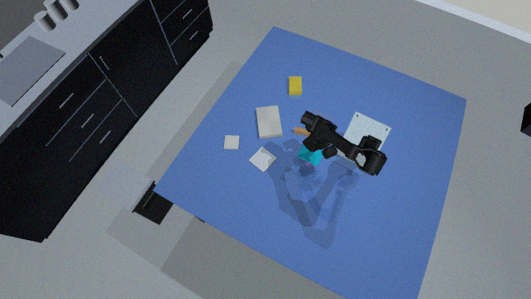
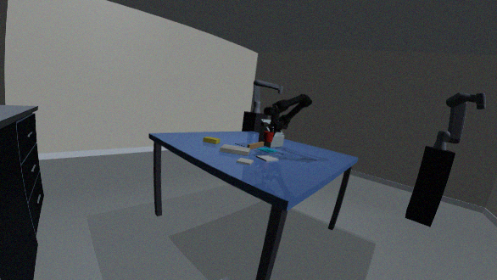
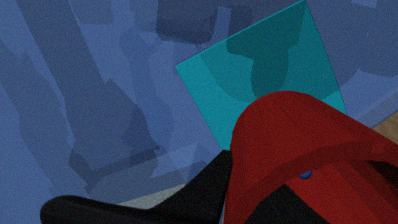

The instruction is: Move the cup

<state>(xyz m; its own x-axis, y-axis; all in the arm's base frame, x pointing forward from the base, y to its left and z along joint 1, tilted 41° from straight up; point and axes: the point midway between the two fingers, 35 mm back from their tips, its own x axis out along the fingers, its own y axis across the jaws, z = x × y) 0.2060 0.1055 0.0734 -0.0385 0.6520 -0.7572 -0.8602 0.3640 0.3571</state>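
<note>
My gripper tip is 4 cm to the left of the blue marble, 3 cm short of it and 2 cm above it. Also, from my gripper tip: wooden plank 10 cm to the right, 9 cm below, 5 cm ahead; teal pad 11 cm below, 3 cm ahead, 1 cm to the right; red cup 3 cm ahead, 2 cm to the right.
</note>
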